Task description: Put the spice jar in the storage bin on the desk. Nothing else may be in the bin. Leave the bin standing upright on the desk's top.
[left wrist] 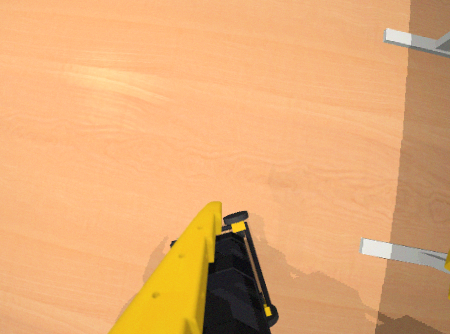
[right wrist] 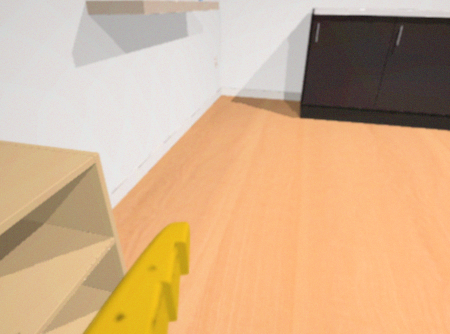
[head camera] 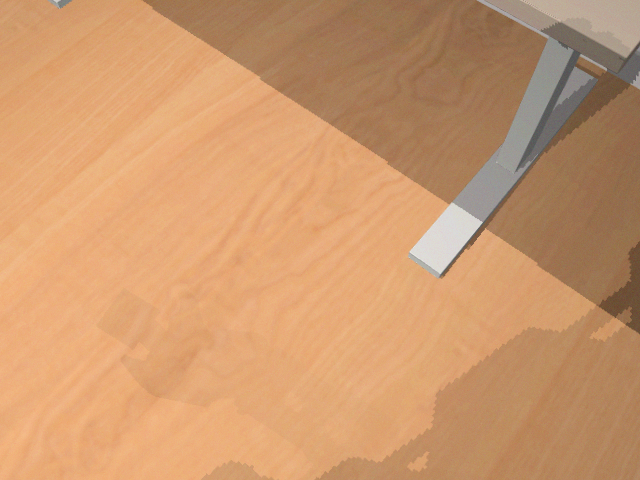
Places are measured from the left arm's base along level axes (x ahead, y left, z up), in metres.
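Pixels of known places: left hand at its tool point: [left wrist: 221, 213]; right hand at its tool point: [right wrist: 188, 241].
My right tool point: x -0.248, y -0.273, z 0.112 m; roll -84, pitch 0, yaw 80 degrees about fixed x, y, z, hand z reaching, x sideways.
Observation:
Behind a point stands the place of what it marks.
The spice jar and the storage bin do not show in the current views. A corner of the desk [head camera: 615, 15] {x 0.618, y -0.350, z -0.055 m} shows at the top right of the head view, with a grey leg and foot below it. My left gripper [left wrist: 332, 235] is open and empty above the floor; its notched yellow jaw stands near the middle of the left wrist view, and a sliver of yellow shows at the right edge. My right gripper [right wrist: 181, 231] shows one notched yellow jaw over the floor; the other jaw is out of the picture, so it is fully open. It holds nothing visible.
Two desk feet [left wrist: 397, 37] [left wrist: 375, 247] stand at the right of the left wrist view, beside my cart's black base [left wrist: 230, 280] {x -0.006, y -0.028, z -0.375 m}. In the right wrist view, a wooden shelf unit [right wrist: 40, 170] {x -0.833, y -0.552, z -0.165 m} stands at the left, a wall shelf [right wrist: 115, 7] {x -1.563, y -0.403, z 0.150 m} above, and a dark cabinet [right wrist: 350, 65] {x -2.346, y 1.279, z -0.273 m} at the back.

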